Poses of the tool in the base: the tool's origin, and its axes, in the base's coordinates. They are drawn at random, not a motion.
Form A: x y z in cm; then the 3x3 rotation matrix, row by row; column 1 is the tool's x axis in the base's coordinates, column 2 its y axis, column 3 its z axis. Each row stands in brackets.
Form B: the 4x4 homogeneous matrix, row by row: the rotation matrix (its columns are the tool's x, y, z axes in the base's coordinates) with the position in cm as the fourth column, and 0 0 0 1 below. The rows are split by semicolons. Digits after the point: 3 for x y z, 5 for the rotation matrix.
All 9 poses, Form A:
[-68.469 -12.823 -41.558], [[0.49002 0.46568 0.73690], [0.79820 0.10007 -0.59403], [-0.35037 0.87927 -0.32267]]
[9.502 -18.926 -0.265], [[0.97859 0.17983 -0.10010], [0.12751 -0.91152 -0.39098], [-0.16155 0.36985 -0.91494]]
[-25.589 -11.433 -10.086], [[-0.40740 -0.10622 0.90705], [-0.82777 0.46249 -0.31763], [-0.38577 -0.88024 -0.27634]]
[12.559 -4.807 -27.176], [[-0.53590 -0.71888 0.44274], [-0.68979 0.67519 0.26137], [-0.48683 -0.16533 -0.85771]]
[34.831 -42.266 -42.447], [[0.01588 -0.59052 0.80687], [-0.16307 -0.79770 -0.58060], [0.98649 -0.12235 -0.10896]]
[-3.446 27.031 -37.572], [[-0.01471 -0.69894 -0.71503], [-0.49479 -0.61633 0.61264], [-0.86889 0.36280 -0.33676]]
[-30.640 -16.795 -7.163], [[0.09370 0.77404 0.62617], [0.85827 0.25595 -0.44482], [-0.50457 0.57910 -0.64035]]
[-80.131 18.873 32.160], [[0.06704 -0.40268 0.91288], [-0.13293 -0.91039 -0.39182], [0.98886 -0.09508 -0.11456]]
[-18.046 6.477 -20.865], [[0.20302 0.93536 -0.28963], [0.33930 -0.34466 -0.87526], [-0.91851 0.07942 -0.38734]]
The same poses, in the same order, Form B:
0.49002 0.46568 0.73690 -68.469; 0.79820 0.10007 -0.59403 -12.823; -0.35037 0.87927 -0.32267 -41.558; 0 0 0 1
0.97859 0.17983 -0.10010 9.502; 0.12751 -0.91152 -0.39098 -18.926; -0.16155 0.36985 -0.91494 -0.265; 0 0 0 1
-0.40740 -0.10622 0.90705 -25.589; -0.82777 0.46249 -0.31763 -11.433; -0.38577 -0.88024 -0.27634 -10.086; 0 0 0 1
-0.53590 -0.71888 0.44274 12.559; -0.68979 0.67519 0.26137 -4.807; -0.48683 -0.16533 -0.85771 -27.176; 0 0 0 1
0.01588 -0.59052 0.80687 34.831; -0.16307 -0.79770 -0.58060 -42.266; 0.98649 -0.12235 -0.10896 -42.447; 0 0 0 1
-0.01471 -0.69894 -0.71503 -3.446; -0.49479 -0.61633 0.61264 27.031; -0.86889 0.36280 -0.33676 -37.572; 0 0 0 1
0.09370 0.77404 0.62617 -30.640; 0.85827 0.25595 -0.44482 -16.795; -0.50457 0.57910 -0.64035 -7.163; 0 0 0 1
0.06704 -0.40268 0.91288 -80.131; -0.13293 -0.91039 -0.39182 18.873; 0.98886 -0.09508 -0.11456 32.160; 0 0 0 1
0.20302 0.93536 -0.28963 -18.046; 0.33930 -0.34466 -0.87526 6.477; -0.91851 0.07942 -0.38734 -20.865; 0 0 0 1

